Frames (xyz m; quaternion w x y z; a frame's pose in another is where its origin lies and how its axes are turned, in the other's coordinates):
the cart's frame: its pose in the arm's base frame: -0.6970 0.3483 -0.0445 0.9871 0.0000 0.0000 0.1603
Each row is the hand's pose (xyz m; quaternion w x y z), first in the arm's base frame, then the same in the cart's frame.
Working: the arm's base frame: its pose in the cart's frame: 0.5510 -0.5510 0.0445 0.9871 0.0000 0.0000 -0.1603

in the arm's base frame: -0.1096 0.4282 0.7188 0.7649 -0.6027 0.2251 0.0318
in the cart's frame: 0.5825 -0.1101 0.7633 0.7601 -0.5588 0.3188 -0.0912
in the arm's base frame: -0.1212 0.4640 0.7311 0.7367 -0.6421 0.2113 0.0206
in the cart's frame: 0.5828 -0.0725 0.7756 0.7304 -0.5999 0.3115 -0.0978
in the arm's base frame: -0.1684 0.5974 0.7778 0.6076 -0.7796 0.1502 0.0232
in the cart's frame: 0.5803 0.0690 0.8223 0.6034 -0.7454 0.2732 -0.0745
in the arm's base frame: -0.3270 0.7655 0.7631 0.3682 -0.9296 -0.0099 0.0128
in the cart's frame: 0.4830 0.2787 0.8076 0.3655 -0.9192 0.1392 -0.0464
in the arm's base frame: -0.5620 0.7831 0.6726 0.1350 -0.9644 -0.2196 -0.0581
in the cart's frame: 0.2657 0.3697 0.7171 0.1239 -0.9872 -0.0622 -0.0790
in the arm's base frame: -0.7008 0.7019 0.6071 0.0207 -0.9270 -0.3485 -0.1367
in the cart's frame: 0.1083 0.3366 0.6516 0.0015 0.9709 0.1954 0.1383
